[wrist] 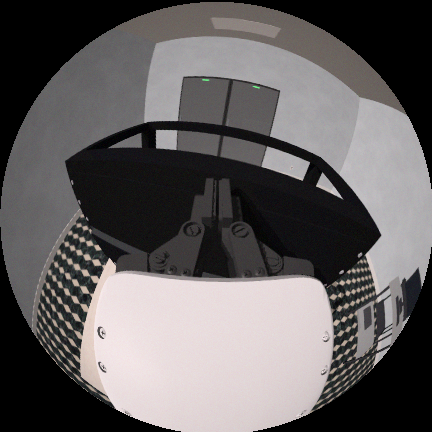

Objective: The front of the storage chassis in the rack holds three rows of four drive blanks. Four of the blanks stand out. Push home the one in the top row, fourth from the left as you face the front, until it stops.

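Places are measured from the arm's base along level axes (x ahead, y left, z up), in centimetres.
Where they show: gripper, fingertip midpoint: point(216, 193).
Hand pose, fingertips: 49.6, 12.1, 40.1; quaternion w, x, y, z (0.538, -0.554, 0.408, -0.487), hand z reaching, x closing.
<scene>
After its pixels a point has its place, as x, y, z.
The rack point(190, 126) {75.5, 24.0, 40.7} shows as a black open frame across the middle of the wrist view. Below its upper bar is the broad black body of the storage chassis point(125, 195) {50.1, 22.3, 37.3}, with small bright screws along its left and right edges. The chassis is so dark that the rows of drive blanks cannot be told apart, and the top-row fourth blank cannot be made out. My gripper point(216, 193) {49.6, 12.1, 40.1} is shut with nothing between its fingers. Its fingertips show against the upper part of the black body. Whether they touch anything cannot be told. The fingers and gripper housing hide the middle and lower part.
Two tall dark cabinets point(202, 110) point(252, 120) with green lights stand beyond the rack near the pale wall point(310, 120). A patterned green and cream floor point(65, 280) shows at both sides. Grey and dark equipment point(366, 330) stands at the lower right. The white gripper cover point(215, 345) fills the lower middle.
</scene>
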